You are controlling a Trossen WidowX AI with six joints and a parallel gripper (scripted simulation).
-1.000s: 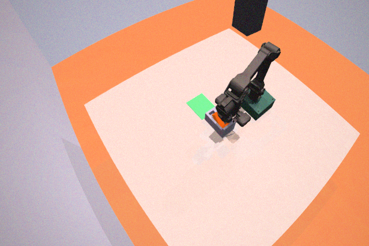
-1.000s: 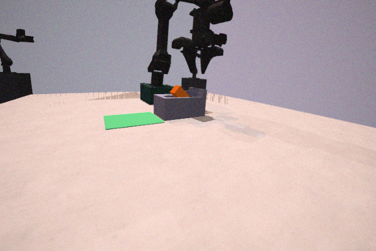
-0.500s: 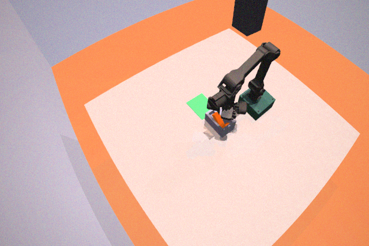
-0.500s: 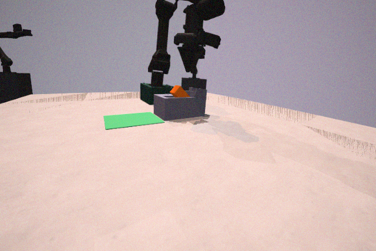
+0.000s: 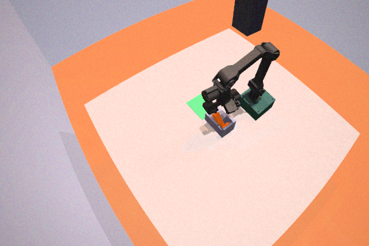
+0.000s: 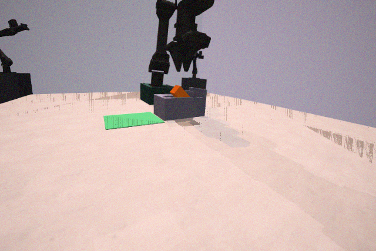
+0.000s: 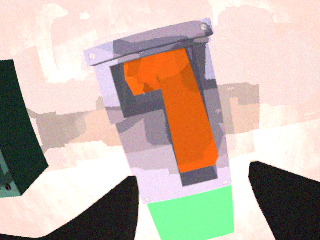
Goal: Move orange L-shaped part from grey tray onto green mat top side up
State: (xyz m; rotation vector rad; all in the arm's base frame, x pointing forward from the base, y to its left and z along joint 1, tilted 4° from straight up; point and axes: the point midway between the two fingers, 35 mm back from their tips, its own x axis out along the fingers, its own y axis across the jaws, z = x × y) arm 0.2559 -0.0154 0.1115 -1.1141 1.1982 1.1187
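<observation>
My gripper tip is 1 cm past the orange L-shaped part, 3 cm to the right of it and 10 cm above it. Also, from my gripper tip: green mat (15 cm to the right, 16 cm below).
</observation>
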